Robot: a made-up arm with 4 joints. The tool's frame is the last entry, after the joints. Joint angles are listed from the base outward. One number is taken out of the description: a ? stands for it. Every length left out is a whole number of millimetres.
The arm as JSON. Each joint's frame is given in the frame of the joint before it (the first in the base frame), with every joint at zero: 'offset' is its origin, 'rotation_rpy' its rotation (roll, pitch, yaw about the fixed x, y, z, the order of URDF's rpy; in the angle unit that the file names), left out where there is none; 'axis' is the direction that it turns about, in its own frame. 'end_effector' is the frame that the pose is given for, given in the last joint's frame.
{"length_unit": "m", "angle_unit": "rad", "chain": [
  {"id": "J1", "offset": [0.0, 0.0, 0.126], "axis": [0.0, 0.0, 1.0]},
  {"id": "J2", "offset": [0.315, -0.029, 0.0], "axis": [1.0, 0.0, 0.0]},
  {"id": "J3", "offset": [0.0, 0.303, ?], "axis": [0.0, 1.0, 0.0]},
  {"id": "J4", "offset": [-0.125, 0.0, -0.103], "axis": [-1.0, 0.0, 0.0]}
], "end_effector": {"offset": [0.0, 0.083, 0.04]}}
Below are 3 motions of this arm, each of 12 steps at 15 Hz.
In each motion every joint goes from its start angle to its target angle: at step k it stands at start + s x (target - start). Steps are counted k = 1, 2, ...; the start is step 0. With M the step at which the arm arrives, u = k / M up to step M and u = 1 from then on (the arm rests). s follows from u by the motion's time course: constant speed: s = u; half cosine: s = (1 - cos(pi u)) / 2; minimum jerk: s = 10 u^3 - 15 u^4 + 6 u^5.
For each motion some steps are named. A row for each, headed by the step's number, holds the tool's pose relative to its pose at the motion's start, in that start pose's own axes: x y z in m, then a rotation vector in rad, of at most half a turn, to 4 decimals.
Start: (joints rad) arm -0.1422 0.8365 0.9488 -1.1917
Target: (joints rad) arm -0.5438 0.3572 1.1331 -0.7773
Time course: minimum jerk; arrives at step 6
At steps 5, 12:
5: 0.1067 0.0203 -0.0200 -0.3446 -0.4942 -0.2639
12: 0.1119 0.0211 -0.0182 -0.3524 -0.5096 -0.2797

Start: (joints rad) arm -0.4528 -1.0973 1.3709 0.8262
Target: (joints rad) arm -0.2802 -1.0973 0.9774 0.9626
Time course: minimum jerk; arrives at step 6
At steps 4, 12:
4: 0.0301 0.0577 -0.0497 -0.1648 -0.2924 -0.3196
12: 0.0422 0.0686 -0.0600 -0.2064 -0.3669 -0.4079

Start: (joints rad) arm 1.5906 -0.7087 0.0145 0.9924
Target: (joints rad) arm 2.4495 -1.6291 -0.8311 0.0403
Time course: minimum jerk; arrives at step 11
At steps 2, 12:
2: -0.0030 0.0135 -0.0021 0.0015 -0.0598 -0.0362
12: 0.0548 0.1171 -0.0600 -0.0080 -1.6910 -0.1541

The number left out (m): 0.112
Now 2 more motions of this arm.
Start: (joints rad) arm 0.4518 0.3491 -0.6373 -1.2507
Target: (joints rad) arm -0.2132 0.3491 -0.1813 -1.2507
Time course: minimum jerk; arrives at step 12
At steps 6, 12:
6: 0.0673 -0.0111 0.0748 -0.1561 -0.2215 -0.1919
12: 0.1163 -0.0050 0.1629 -0.2486 -0.4768 -0.3831

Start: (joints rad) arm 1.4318 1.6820 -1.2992 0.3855
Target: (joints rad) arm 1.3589 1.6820 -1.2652 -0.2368
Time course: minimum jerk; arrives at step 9
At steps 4, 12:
4: 0.0083 -0.0134 0.0248 0.2499 -0.0150 -0.0031
12: 0.0195 -0.0421 0.0555 0.6300 -0.0392 -0.0006

